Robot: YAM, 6 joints.
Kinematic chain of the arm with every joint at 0, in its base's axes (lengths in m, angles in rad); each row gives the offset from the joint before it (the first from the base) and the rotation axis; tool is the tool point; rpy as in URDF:
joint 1: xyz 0 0 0.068 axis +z
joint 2: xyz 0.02 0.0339 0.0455 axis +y
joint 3: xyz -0.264 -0.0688 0 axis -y
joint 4: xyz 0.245 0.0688 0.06 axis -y
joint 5: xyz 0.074 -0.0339 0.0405 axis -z
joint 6: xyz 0.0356 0 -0.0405 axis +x
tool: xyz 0 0 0 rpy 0 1.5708 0
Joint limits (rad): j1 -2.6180..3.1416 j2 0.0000..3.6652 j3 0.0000..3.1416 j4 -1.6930..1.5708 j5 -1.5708..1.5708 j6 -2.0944..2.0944
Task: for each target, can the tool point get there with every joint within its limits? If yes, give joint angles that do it. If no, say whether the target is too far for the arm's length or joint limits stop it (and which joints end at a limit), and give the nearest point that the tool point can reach.
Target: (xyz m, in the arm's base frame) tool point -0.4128 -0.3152 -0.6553
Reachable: no: too far | nearest point -0.3101 -0.2368 -0.3515 | short by 0.330 m
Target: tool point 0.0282 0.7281 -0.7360
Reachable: no: too far | nearest point 0.0174 0.4495 -0.3192 | short by 0.501 m
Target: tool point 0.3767 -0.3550 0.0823
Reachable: yes | joints -0.7109 2.4614 1.6738 0.0756 0.7103 1.0725
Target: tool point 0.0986 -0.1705 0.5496
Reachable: yes | joints -0.9795 1.1362 1.6542 -0.2999 0.3799 -0.3917
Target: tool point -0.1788 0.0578 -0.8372
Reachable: no: too far | nearest point -0.2111 0.0682 -0.3794 | short by 0.459 m
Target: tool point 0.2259 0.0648 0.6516
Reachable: yes | joints 0.4017 1.5714 2.2222 0.3098 0.9351 -0.1406
